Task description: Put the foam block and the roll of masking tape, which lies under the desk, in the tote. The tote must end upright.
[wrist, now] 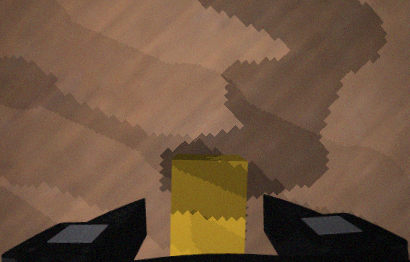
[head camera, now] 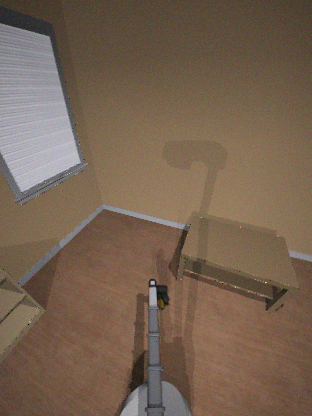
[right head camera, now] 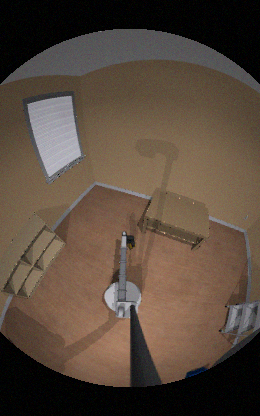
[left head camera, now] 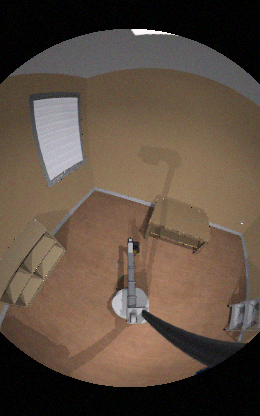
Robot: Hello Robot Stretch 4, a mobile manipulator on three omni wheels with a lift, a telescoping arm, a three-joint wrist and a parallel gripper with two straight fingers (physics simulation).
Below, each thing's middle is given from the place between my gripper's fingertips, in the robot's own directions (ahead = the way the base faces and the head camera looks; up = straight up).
Labels:
The yellow foam block (wrist: pixel 208 192) lies 10 mm ahead of my hand, 10 mm to the right of it and 50 mm below it.

